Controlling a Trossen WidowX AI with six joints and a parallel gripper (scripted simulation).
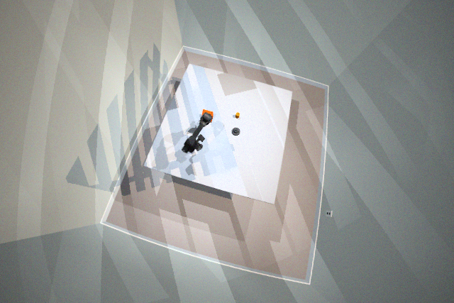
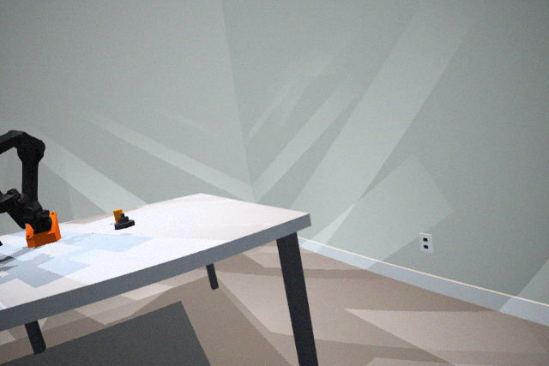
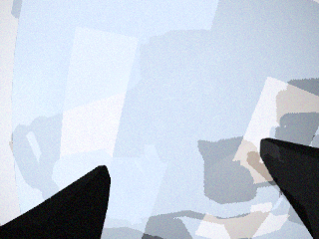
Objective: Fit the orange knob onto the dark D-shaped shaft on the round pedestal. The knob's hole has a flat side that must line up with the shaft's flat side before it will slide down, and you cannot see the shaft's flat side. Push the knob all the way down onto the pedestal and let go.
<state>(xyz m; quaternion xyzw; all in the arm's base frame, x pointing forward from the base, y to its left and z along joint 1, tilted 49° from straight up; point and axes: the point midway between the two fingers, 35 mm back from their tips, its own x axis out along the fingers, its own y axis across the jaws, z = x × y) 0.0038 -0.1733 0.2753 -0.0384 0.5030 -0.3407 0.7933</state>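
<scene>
Now: gripper tip 310 mm short of the dark round pedestal, 260 mm to the right of it and 60 mm above it. Also, from my gripper tip: orange knob (280 mm ahead, 430 mm to the left, 60 mm below).
</scene>
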